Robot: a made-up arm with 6 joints.
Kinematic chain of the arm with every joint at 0, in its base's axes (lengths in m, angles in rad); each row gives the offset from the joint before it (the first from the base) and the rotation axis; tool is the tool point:
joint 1: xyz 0 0 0.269 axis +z
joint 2: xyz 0 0 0 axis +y
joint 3: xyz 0 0 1.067 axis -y
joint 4: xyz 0 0 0 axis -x
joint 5: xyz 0.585 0 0 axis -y
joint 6: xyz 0 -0.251 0 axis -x
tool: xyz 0 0 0
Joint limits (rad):
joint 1: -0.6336..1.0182
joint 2: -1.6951..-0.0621
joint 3: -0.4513..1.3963
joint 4: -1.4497..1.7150
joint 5: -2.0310..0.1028
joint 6: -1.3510..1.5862
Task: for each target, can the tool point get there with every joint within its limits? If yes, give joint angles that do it. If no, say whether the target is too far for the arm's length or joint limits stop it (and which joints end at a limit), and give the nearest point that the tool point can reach.
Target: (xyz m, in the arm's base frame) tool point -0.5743 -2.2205 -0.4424
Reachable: no: too far | nearest point -0.7112 -1.5019 -0.0055 | short by 0.852 m
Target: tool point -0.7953 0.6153 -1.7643
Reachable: no: too far | nearest point -1.3323 0.9829 -0.0846 | short by 1.801 m
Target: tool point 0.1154 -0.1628 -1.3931
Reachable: no: joint limits stop it (at a limit: joint 1, joint 2, joint 3) | nearest point -0.8426 -1.4254 -0.0827 | short by 2.056 m
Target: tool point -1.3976 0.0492 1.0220
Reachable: yes | joints -0.1017 -1.3515 1.1954 -1.1914 -1.4253 -0.6786
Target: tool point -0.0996 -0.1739 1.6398
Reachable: yes | joints -0.4862 -0.4402 0.5486 -0.6468 -0.6453 -0.8726
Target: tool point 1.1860 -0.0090 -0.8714
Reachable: no: joint limits stop it (at a limit: joint 2, joint 3, joint 4) | nearest point 0.3817 -0.0029 0.8814 | short by 1.929 m
